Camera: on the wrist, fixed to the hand. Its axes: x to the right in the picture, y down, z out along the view.
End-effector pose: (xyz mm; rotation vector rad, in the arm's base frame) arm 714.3 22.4 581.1 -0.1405 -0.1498 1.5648
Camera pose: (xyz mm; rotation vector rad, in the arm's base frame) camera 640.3 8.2 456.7 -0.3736 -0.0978 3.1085
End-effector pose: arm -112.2 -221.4 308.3 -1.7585 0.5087 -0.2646
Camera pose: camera -191.6 -325.2 244.5 -0.9989 1.6921 0.8547
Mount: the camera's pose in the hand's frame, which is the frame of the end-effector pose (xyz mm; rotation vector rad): -15.0 95.6 -108.6 -0.0862 -0.0010 1.5568
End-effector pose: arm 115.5 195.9 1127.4 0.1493 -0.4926 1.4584
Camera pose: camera 46.9 236.3 1005.6 -0.4135 -0.7053 2.9314
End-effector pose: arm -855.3 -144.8 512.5 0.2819 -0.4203 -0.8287
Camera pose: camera -751.7 -63.1 451.3 -0.1647 -0.4607 0.6789
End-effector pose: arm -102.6 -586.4 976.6 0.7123 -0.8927 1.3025
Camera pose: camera -181.3 -486.8 905.6 -0.2337 -1.5690 2.5466
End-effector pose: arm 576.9 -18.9 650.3 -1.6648 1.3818 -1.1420
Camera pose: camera 439.5 -20.4 602.6 -0.2289 2.0178 -0.1247
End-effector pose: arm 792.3 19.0 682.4 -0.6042 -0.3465 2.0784
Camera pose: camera 791.0 -44.1 551.3 0.7801 -0.1050 -2.4586
